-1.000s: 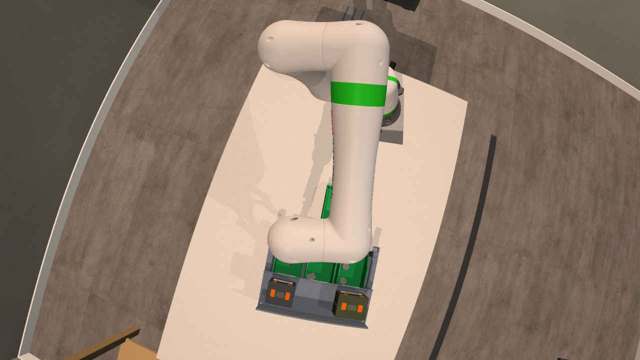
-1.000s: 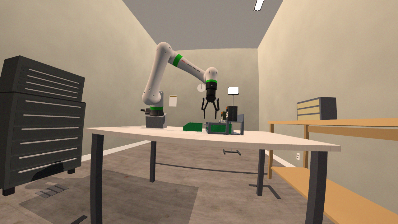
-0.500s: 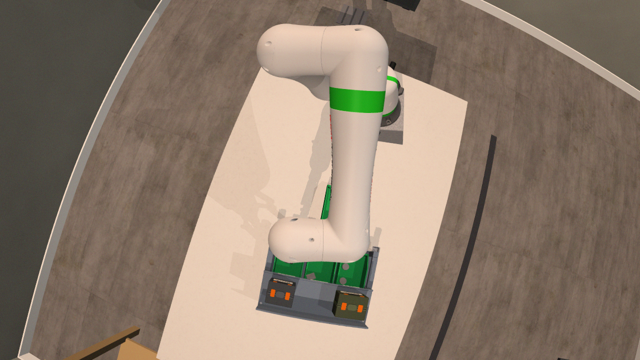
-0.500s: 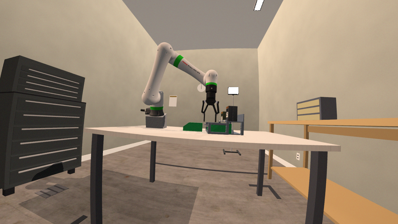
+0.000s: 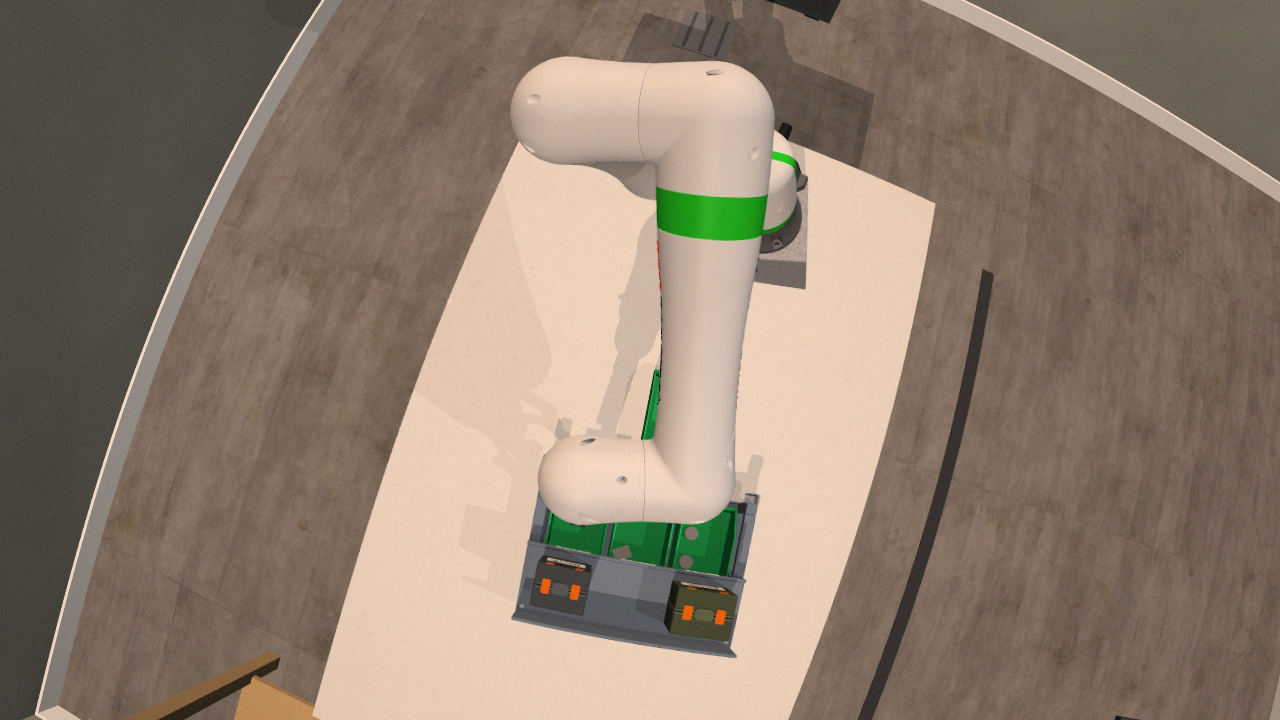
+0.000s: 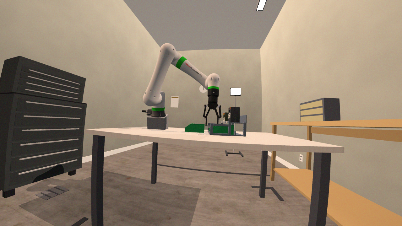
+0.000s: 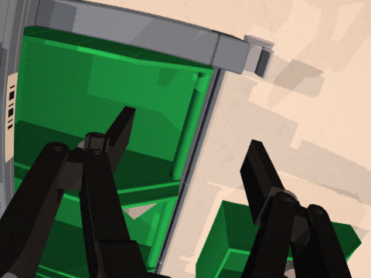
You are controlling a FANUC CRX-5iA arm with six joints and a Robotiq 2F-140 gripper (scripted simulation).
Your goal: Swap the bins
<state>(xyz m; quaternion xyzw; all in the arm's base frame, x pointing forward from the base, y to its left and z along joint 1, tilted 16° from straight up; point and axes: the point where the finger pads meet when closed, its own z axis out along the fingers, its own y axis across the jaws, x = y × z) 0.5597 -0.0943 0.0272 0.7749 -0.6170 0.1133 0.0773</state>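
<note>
The grey cube is 90 mm to the left of my hand, 70 mm below it and 10 mm ahead of it. Round my hand: grey shelf 130 mm to the left, 80 mm ahead, 20 mm below.
</note>
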